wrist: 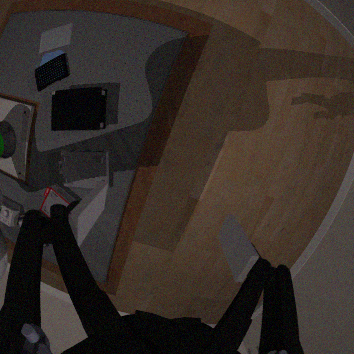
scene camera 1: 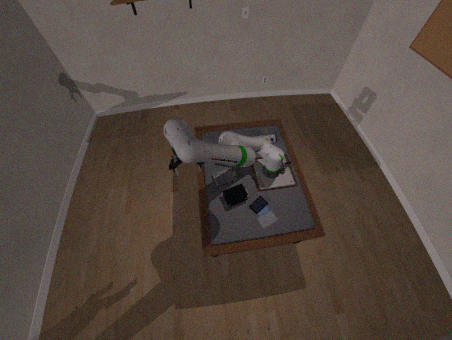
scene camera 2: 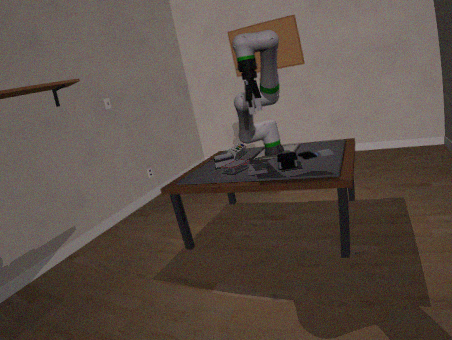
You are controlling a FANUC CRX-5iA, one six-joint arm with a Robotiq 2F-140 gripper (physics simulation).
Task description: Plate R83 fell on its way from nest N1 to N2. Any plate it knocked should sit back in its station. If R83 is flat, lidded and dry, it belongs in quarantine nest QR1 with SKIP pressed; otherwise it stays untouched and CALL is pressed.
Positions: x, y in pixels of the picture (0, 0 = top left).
Labels:
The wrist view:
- my gripper: 165, 211
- blue-topped plate: 55, 69

